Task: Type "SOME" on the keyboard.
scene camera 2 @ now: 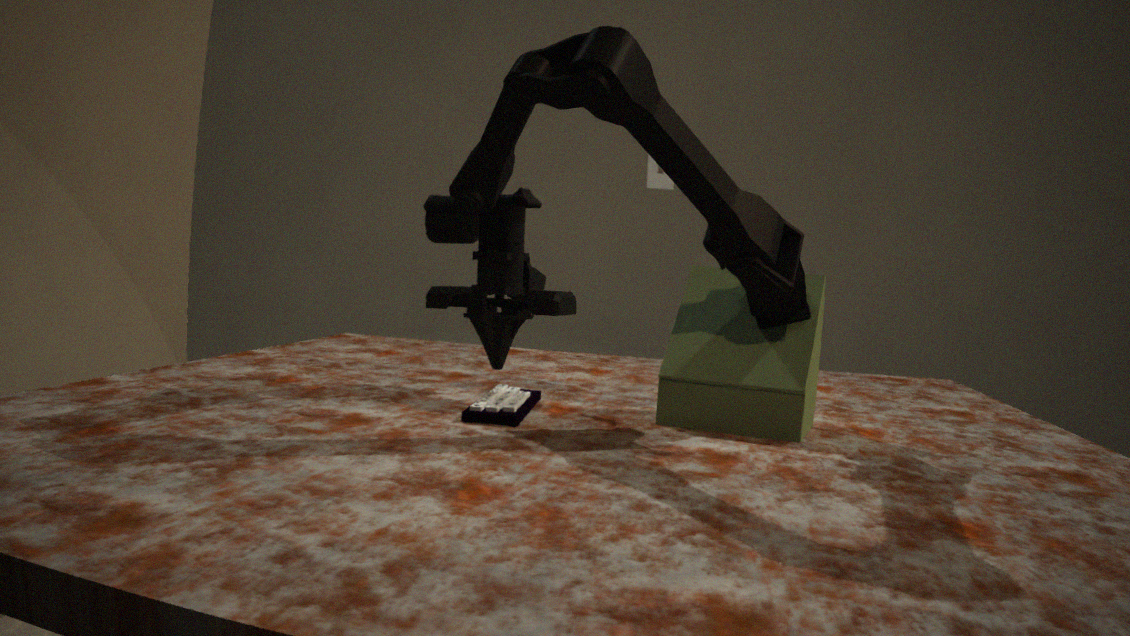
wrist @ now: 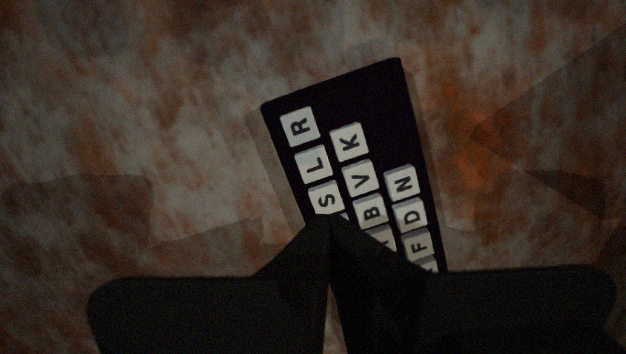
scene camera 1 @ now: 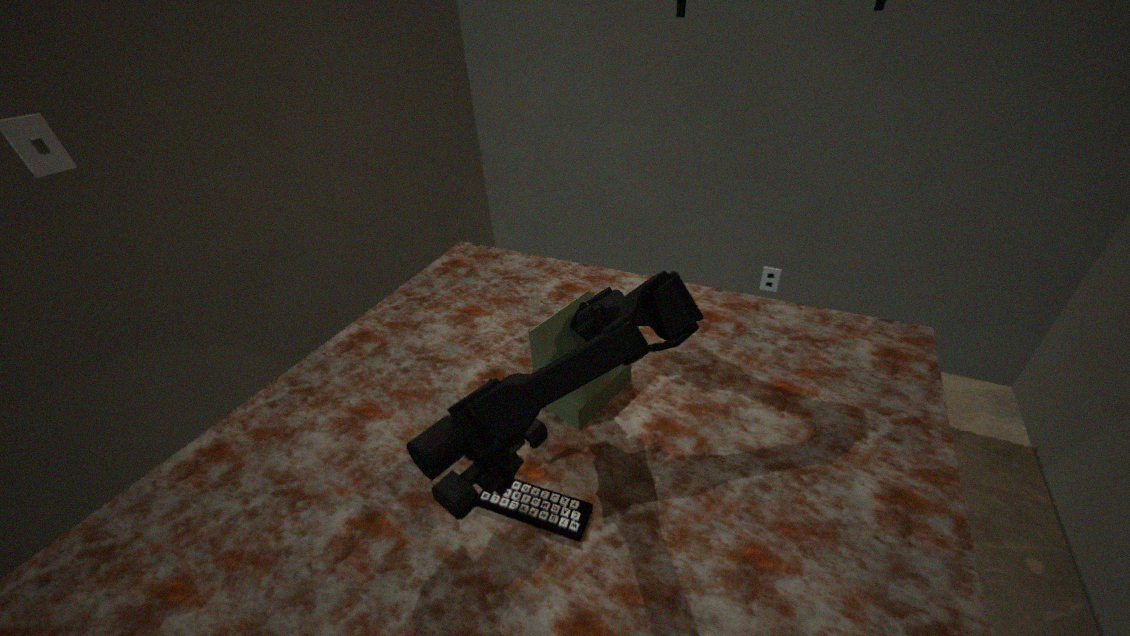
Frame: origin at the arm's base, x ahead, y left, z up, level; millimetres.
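Where they show: gripper, fingertip midpoint: [scene camera 2: 497, 369] [wrist: 326, 225] [scene camera 1: 501, 493]; arm's base, origin of the base link: [scene camera 2: 779, 304] [scene camera 1: 587, 323].
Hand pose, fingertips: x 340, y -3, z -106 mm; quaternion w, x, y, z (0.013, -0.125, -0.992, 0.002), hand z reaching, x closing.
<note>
Things, the pixels of their top centre, and the offset from my fingertips. Level surfaces: height alone.
- small black keyboard, middle of its top: [wrist: 387, 265] [scene camera 2: 505, 395] [scene camera 1: 533, 500] dz -25, dx -22, dy +44 mm
- keys R, middle of its top: [wrist: 300, 127] dz -25, dx +1, dy -33 mm
- L, middle of its top: [wrist: 314, 165] [scene camera 1: 495, 498] dz -25, dx -1, dy -16 mm
- S, middle of its top: [wrist: 326, 201] dz -25, dx -2, dy +1 mm
- K, middle of its top: [wrist: 349, 143] dz -25, dx -18, dy -22 mm
- V, middle of its top: [wrist: 361, 179] dz -25, dx -19, dy -4 mm
- B, middle of its top: [wrist: 371, 213] dz -25, dx -20, dy +13 mm
- N, middle of its top: [wrist: 403, 184] dz -25, dx -37, dy +3 mm
- D, middle of its top: [wrist: 411, 217] dz -25, dx -38, dy +21 mm
- F, middle of its top: [wrist: 419, 247] [scene camera 1: 535, 491] dz -25, dx -40, dy +38 mm
- white table, its level: dz -42 mm
A small black keyboard [scene camera 1: 534, 509] [scene camera 2: 491, 418] [wrist: 370, 85] with white letter keys lies flat on the table. In the wrist view the keys R [wrist: 300, 126], L [wrist: 314, 164], S [wrist: 326, 198], K [wrist: 349, 142], V [wrist: 360, 178], B [wrist: 370, 211], N [wrist: 402, 182], D [wrist: 411, 216] and F [wrist: 418, 244] can be read. My gripper [scene camera 2: 496, 367] [wrist: 326, 225] is shut and empty, pointing down above the keyboard, with a gap below its tips. In the wrist view the tips show just below the S key. The fingers hide the keys beyond; O, M and E cannot be made out there.
The arm's green base block [scene camera 1: 581, 410] [scene camera 2: 735, 406] stands on the mottled orange and white table [scene camera 1: 790, 545] [scene camera 2: 474, 537], to the right of the keyboard in scene camera 2. The arm arches over the table from this block. Walls stand behind the table.
</note>
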